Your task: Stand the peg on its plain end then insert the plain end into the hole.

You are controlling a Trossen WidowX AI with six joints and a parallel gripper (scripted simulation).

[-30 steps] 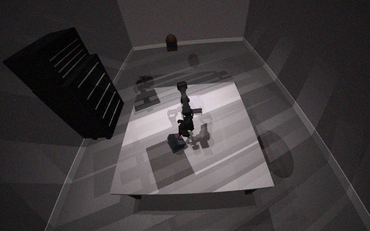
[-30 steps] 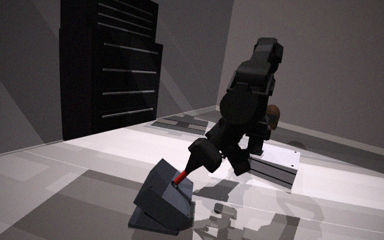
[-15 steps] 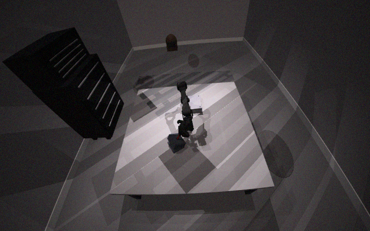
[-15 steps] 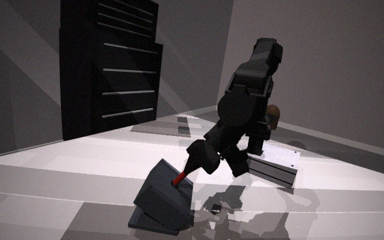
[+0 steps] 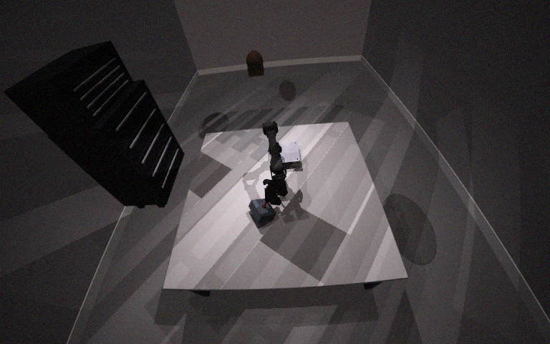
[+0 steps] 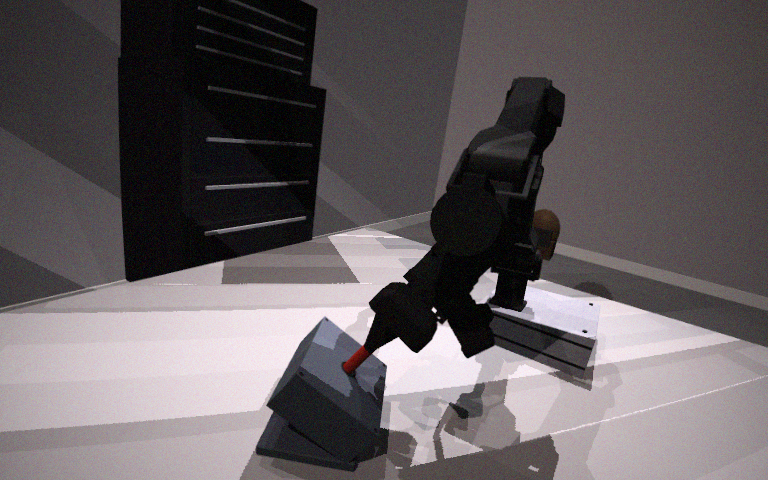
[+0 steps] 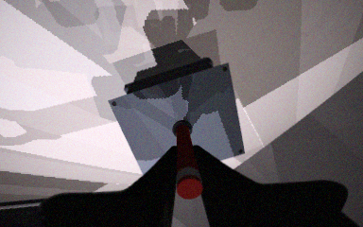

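My gripper tip is 20 mm short of the grey sloped panel, 30 mm to the left of it and 60 mm above it. Also, from my gripper tip: red peg 10 mm to the left, 10 mm above.
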